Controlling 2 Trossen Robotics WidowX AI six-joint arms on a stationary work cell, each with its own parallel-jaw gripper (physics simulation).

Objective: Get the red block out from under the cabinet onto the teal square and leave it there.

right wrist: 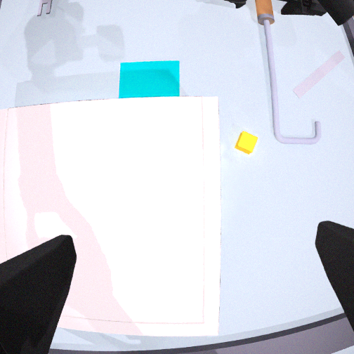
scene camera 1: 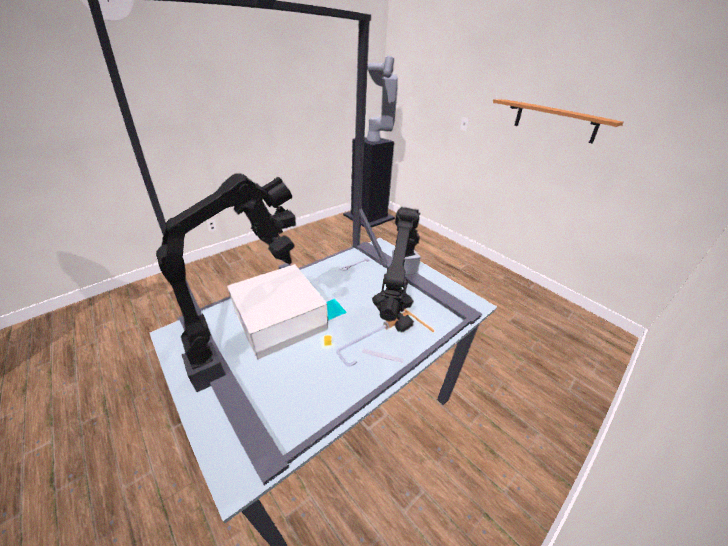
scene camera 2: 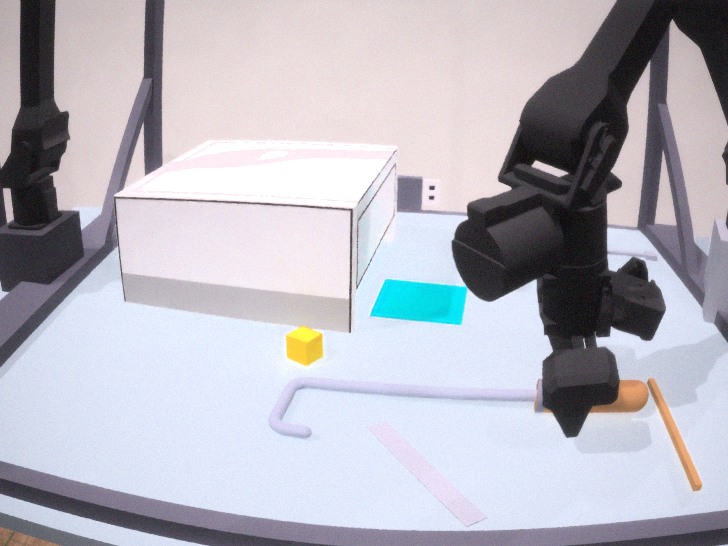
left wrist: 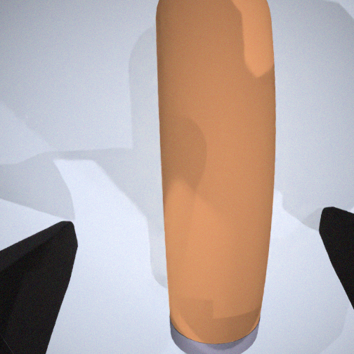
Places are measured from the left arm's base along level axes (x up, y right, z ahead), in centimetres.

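Where they show: left gripper, between the fingertips: (scene camera 1: 391,323); right gripper, between the fingertips: (scene camera 1: 283,256); left arm's base, origin of its link: (scene camera 1: 406,252); right arm's base, origin of its link: (scene camera 1: 200,358) (scene camera 2: 35,221).
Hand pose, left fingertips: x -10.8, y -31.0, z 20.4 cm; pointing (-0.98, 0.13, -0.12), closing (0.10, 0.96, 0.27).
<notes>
Things, the pixels of their top centre, and the offset from my left fingertips. "spot": a spot on its surface instead.
- white cabinet, centre of its top: (scene camera 2: 264,164) (scene camera 1: 275,294) dy +15.2, dx +13.1, dz +41.8 cm
- teal square, a spot on its surface: (scene camera 2: 420,301) (scene camera 1: 330,310) spot: dy +15.2, dx -0.4, dz +21.0 cm
- yellow cube, centre of its top: (scene camera 2: 304,334) (scene camera 1: 327,338) dy -1.7, dx +2.0, dz +26.4 cm
- pale pink strip, centre of its top: (scene camera 2: 423,470) (scene camera 1: 382,355) dy -13.4, dx -0.4, dz +9.4 cm
- thin orange stick, centre of its top: (scene camera 2: 673,426) (scene camera 1: 417,318) dy -0.8, dx +0.2, dz -11.2 cm
- small forked grey piece, centre of its top: (scene camera 1: 355,263) dy +43.7, dx +0.3, dz +0.7 cm
The white cabinet (scene camera 1: 276,299) (scene camera 2: 235,240) (right wrist: 135,200) stands on the table. The red block does not show in any view. The teal square (scene camera 1: 335,309) (scene camera 2: 420,301) (right wrist: 150,78) lies beside the cabinet, with no block visible on it. A hooked grey rod (scene camera 1: 361,339) (scene camera 2: 411,389) (right wrist: 273,80) with an orange handle (left wrist: 220,150) lies on the table. My left gripper (scene camera 1: 397,324) (scene camera 2: 576,405) (left wrist: 200,229) is open and low over the handle, one finger on each side, apart from it. My right gripper (scene camera 1: 285,257) (right wrist: 197,243) is open and empty, high above the cabinet.
A yellow cube (scene camera 1: 327,340) (scene camera 2: 304,345) (right wrist: 246,142) sits near the cabinet's corner. A pale pink strip (scene camera 1: 382,354) (scene camera 2: 426,473) (right wrist: 318,74) and a thin orange stick (scene camera 1: 420,321) (scene camera 2: 676,437) lie near the rod. A small forked grey piece (scene camera 1: 355,265) (right wrist: 45,7) lies farther back.
</notes>
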